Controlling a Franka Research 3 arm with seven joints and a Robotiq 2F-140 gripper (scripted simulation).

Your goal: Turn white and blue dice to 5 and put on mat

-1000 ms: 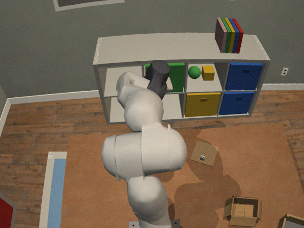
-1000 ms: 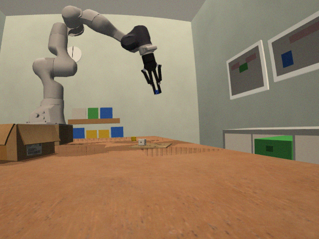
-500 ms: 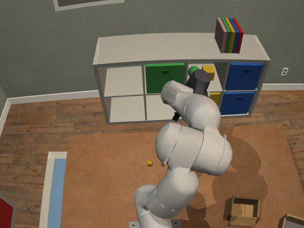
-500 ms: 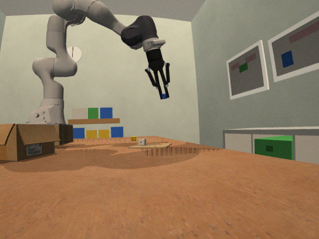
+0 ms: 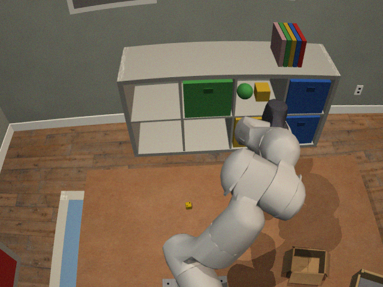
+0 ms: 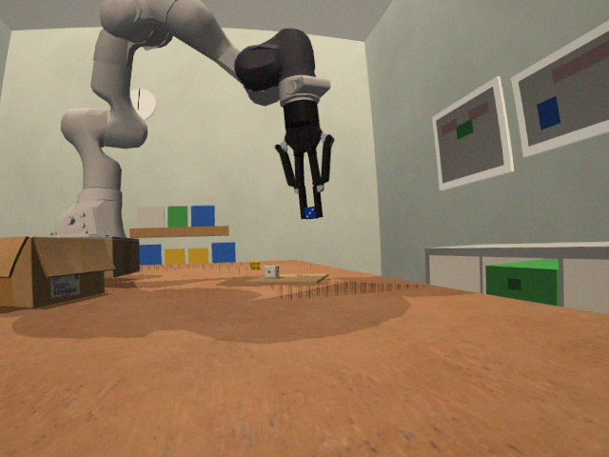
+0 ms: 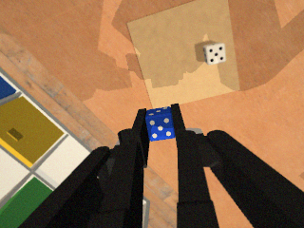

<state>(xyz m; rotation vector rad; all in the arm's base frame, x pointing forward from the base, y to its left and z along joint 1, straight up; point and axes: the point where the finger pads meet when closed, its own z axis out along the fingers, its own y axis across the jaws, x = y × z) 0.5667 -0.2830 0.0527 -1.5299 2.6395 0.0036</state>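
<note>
Right now my hand is 5 cm past the tan mat, 1 cm to the left of it and 16 cm above it. The rest, counted from my hand: yellow die (11 cm behind, 31 cm to the left, 15 cm below); blue die (2 cm below); white die (9 cm behind, 1 cm to the left, 14 cm below).
</note>
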